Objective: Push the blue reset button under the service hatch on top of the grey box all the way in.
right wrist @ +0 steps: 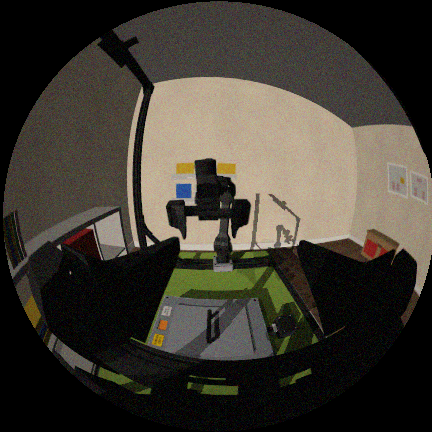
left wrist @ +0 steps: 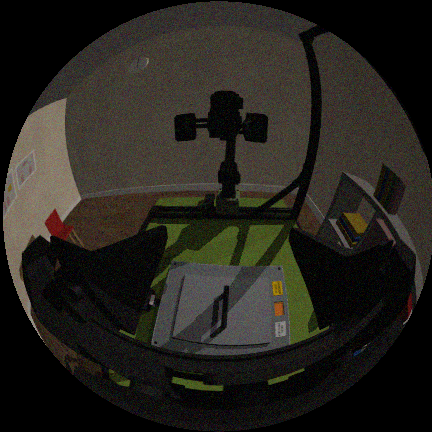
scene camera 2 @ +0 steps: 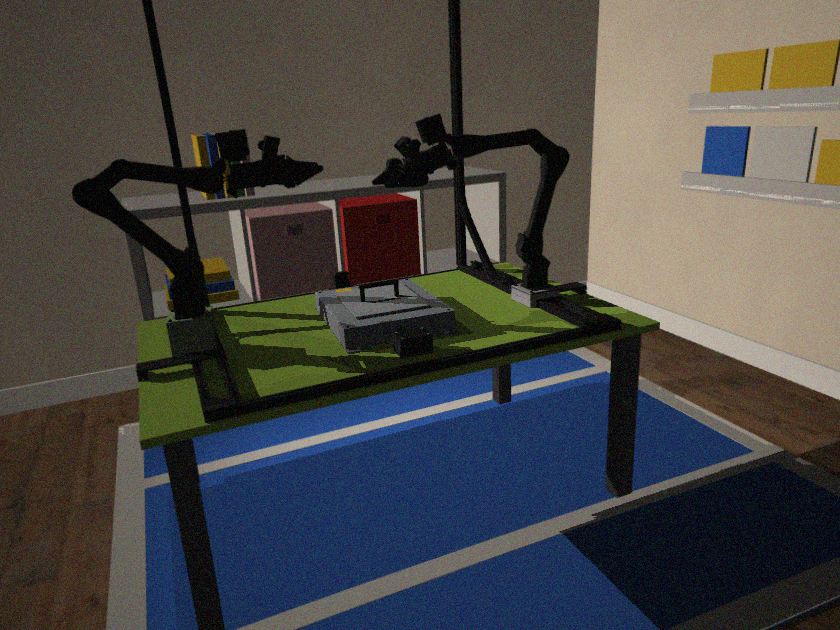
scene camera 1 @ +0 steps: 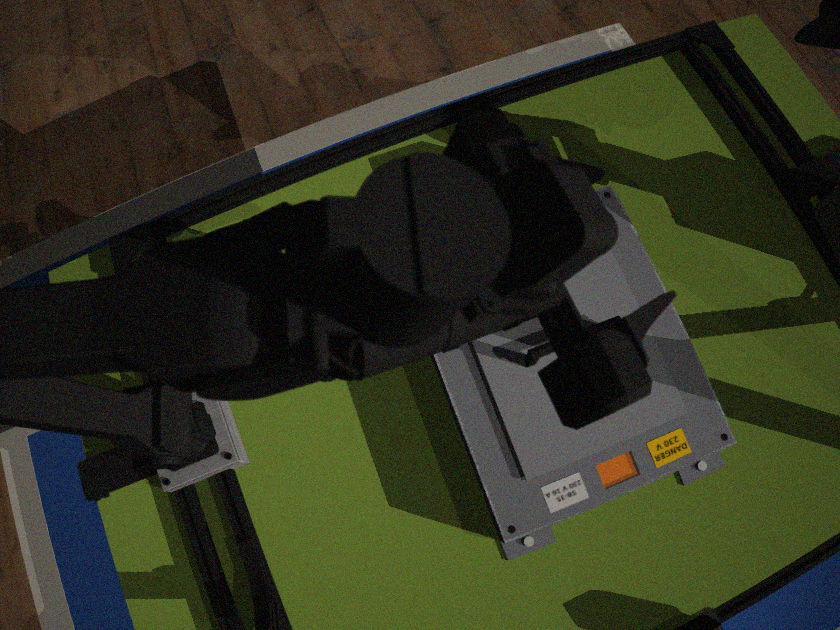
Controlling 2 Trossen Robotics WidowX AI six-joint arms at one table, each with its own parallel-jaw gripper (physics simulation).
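The grey box (scene camera 1: 474, 434) (scene camera 2: 434, 322) (left wrist: 162, 325) (right wrist: 160, 337) lies on the green table. Its service hatch (scene camera 1: 515, 406) (left wrist: 200, 300) (right wrist: 235, 345) lies flat on top, with a black handle (scene camera 2: 379, 288) (left wrist: 224, 312) (right wrist: 210, 325) standing up. The blue reset button does not show in any view. My left gripper (scene camera 1: 637, 233) (scene camera 2: 376, 181) (left wrist: 230, 233) (right wrist: 208, 237) is open and empty, high above the box; its arm hides part of the box in scene camera 1. My right gripper (scene camera 2: 320, 167) (left wrist: 211, 125) (right wrist: 241, 245) is open and empty, also high, facing the left one.
A black block (scene camera 2: 413, 341) (right wrist: 286, 325) with a light connector stands beside the box. The box has an orange patch (scene camera 1: 616, 469) (left wrist: 279, 308) (right wrist: 163, 325) and a yellow danger label (scene camera 1: 668, 447) (left wrist: 277, 288) (right wrist: 158, 340). Dark posts rise behind the table in scene camera 2.
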